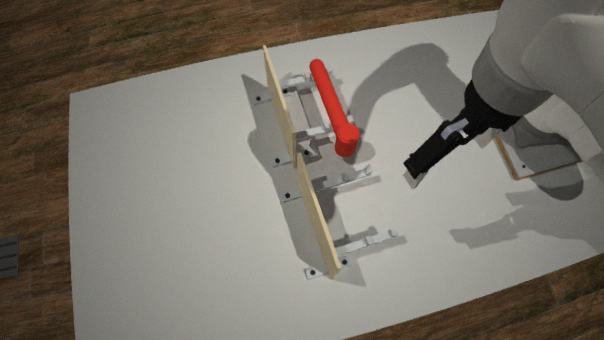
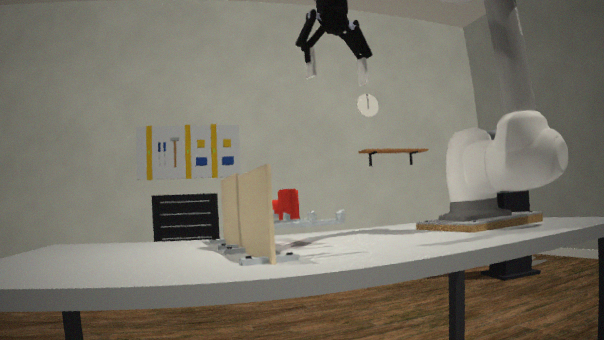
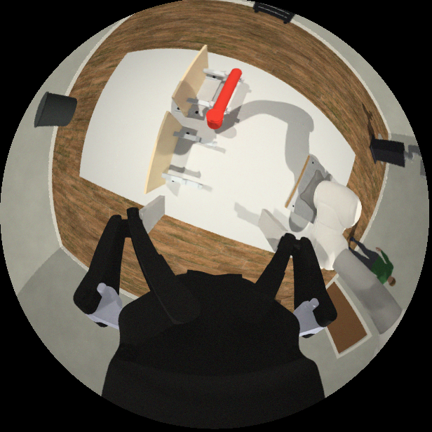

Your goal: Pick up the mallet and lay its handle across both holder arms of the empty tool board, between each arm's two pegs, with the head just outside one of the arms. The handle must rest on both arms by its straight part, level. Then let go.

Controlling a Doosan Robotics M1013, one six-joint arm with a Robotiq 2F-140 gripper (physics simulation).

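Where they show: gripper, fingertip midpoint: [image 1: 445, 160] [image 2: 338, 80]; arm's base at its link origin: [image 1: 535, 119] [image 2: 474, 217].
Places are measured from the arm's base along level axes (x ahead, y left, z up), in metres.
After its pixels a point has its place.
Observation:
The red mallet [image 1: 330, 100] @[x 0.613, y -0.025, z 0.096 m] [image 2: 288, 203] @[x 0.584, y 0.106, z 0.084 m] [image 3: 227, 95] lies across the two arms of the far tool board [image 1: 280, 105] @[x 0.737, y 0.003, z 0.129 m] [image 2: 230, 210] @[x 0.738, y 0.002, z 0.073 m] [image 3: 191, 82]. Its head is just outside the arm nearer the empty board. The empty tool board [image 1: 317, 215] @[x 0.671, y 0.280, z 0.134 m] [image 2: 257, 215] @[x 0.662, y 0.314, z 0.062 m] [image 3: 162, 152] stands beside it, with one holder arm [image 1: 356, 246] @[x 0.583, y 0.333, z 0.046 m] [image 3: 186, 180] at its near end and another holder arm [image 1: 336, 182] @[x 0.613, y 0.175, z 0.046 m] [image 3: 199, 138] by the mallet head. My gripper [image 1: 414, 177] [image 2: 336, 72] @[x 0.468, y 0.264, z 0.350 m] [image 3: 212, 210] is open and empty, high above the table and apart from the mallet and boards.
Both boards stand upright on the white table [image 1: 175, 200] @[x 1.026, y 0.173, z -0.027 m] [image 2: 125, 267] @[x 0.924, y 0.377, z -0.027 m] [image 3: 120, 115], and their arms point toward the robot's side. The robot base plate [image 2: 480, 222] @[x 0.082, y 0.171, z -0.003 m] with its wooden edge is at the right of the table. A shelf and a tool panel hang on the wall behind.

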